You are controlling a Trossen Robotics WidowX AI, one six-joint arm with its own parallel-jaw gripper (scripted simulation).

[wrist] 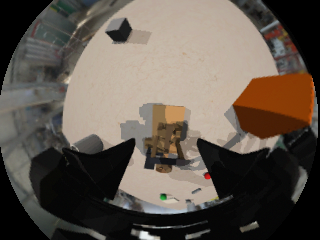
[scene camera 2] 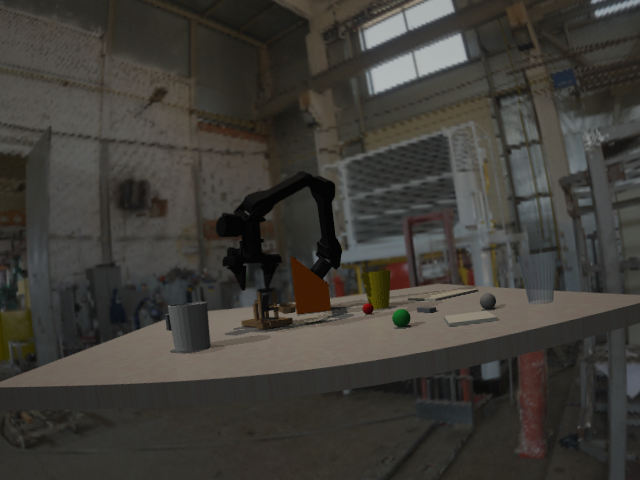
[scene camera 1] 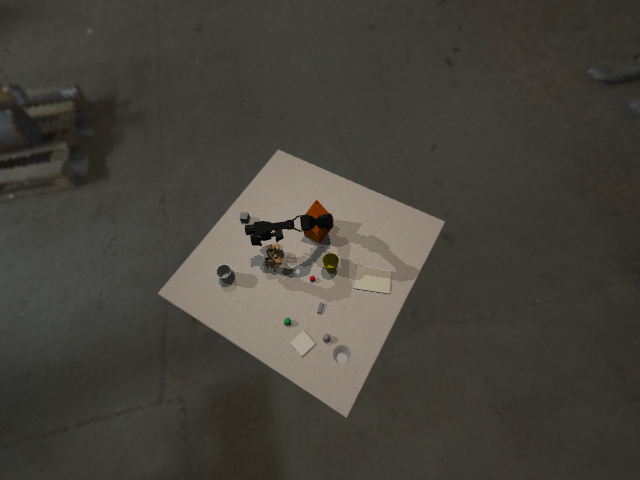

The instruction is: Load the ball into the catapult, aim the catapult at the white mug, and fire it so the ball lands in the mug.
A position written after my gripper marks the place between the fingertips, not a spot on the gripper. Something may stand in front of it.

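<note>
Wooden catapult [scene camera 2: 264, 321], [wrist: 167, 120]. Yellow cup [scene camera 2: 377, 284]. The wrist view does not show the yellow cup, hidden by my gripper. My gripper [scene camera 2: 255, 289], [wrist: 166, 142]: open, holds nothing.
</note>
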